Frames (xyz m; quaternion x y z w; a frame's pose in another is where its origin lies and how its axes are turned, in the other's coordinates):
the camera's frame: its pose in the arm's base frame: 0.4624 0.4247 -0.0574 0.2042 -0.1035 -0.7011 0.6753
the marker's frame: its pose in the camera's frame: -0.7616 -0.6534 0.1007 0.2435 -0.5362 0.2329 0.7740
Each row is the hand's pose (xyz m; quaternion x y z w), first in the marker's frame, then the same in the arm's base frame.
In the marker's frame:
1: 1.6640 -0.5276 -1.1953 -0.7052 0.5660 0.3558 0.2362
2: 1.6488 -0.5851 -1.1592 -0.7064 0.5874 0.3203 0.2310
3: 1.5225 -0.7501 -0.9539 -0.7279 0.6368 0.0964 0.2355
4: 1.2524 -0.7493 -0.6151 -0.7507 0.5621 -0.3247 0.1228
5: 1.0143 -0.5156 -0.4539 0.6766 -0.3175 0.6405 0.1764
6: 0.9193 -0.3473 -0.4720 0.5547 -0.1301 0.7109 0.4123
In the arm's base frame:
1: -0.2018 -0.6665 0.8490 -0.3970 0.5315 -0.4139 0.6234
2: -0.2594 -0.6656 0.8099 -0.3638 0.5451 -0.4346 0.6177
3: -0.4692 -0.5540 0.6400 -0.2056 0.5636 -0.5847 0.5461
4: -0.6192 -0.1932 0.4528 0.0330 0.5727 -0.7856 0.2318
5: -0.5051 0.1546 0.3954 -0.1929 -0.5690 0.7606 0.2460
6: -0.3537 0.2759 0.4027 -0.2405 -0.5532 0.5956 0.5304

